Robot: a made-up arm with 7 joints.
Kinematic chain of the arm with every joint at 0, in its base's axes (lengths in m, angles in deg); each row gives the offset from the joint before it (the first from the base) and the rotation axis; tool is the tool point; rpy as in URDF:
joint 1: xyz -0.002 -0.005 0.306 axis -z
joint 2: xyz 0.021 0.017 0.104 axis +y
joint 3: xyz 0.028 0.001 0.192 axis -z
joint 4: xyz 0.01 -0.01 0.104 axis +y
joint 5: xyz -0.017 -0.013 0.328 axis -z
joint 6: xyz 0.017 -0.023 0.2 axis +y
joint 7: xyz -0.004 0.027 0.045 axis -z
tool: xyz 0.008 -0.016 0 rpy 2.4 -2.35 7.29
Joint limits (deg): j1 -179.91..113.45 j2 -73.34..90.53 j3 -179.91..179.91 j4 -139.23..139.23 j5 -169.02..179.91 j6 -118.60..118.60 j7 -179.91..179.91
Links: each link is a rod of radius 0.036 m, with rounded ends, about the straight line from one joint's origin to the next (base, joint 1, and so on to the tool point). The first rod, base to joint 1, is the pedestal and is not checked.
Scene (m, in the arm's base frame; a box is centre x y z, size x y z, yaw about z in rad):
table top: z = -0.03
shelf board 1: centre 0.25 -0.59 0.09 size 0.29 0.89 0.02 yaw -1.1
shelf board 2: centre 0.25 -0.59 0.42 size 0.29 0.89 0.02 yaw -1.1
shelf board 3: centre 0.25 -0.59 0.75 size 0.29 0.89 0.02 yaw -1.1
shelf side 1: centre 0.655 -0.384 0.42 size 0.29 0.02 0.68 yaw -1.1
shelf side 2: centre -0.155 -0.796 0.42 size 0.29 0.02 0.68 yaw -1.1
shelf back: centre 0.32 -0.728 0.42 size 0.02 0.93 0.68 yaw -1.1
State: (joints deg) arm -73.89 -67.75 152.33 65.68 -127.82 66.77 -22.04
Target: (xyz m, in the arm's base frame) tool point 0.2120 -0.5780 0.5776
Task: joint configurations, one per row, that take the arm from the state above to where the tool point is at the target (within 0.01 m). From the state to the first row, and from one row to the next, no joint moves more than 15 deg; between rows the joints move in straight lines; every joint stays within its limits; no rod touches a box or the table.
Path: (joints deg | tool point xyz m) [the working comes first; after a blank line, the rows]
Joints at the target: -76.24 -32.29 140.23 81.24 -124.89 75.49 -23.50
Straight joint move there: touches shelf board 2.

1: -70.17 -59.67 154.53 77.02 -126.53 69.68 -22.45 | 0.0168 -0.6439 0.2743
2: -66.45 -51.60 156.72 88.37 -125.24 72.59 -22.86 | -0.0119 -0.5928 0.2752
3: -62.72 -43.52 158.92 99.71 -123.95 75.50 -23.27 | -0.0417 -0.5346 0.2732
4: -59.00 -35.44 161.12 111.06 -122.66 78.41 -23.68 | -0.0689 -0.4696 0.2690
5: -63.08 -21.23 160.08 114.63 -121.98 82.07 -24.38 | -0.0293 -0.4703 0.3620
6: -67.17 -7.01 159.05 118.20 -121.31 85.72 -25.08 | 0.0156 -0.4507 0.4463
7: -71.25 7.20 158.01 121.76 -120.63 89.37 -25.78 | 0.0608 -0.4133 0.5189
8: -75.33 21.41 156.98 125.33 -119.96 93.03 -26.49 | 0.1018 -0.3614 0.5776
9: -75.56 7.99 152.79 114.31 -121.19 88.64 -25.74 | 0.1417 -0.4137 0.5865
10: -75.78 -5.44 148.61 103.29 -122.42 84.26 -24.99 | 0.1763 -0.4667 0.5899
11: -76.01 -18.87 144.42 92.26 -123.65 79.87 -24.24 | 0.2013 -0.5211 0.5878
12: -76.24 -32.29 140.23 81.24 -124.89 75.49 -23.50 | 0.2120 -0.5780 0.5776

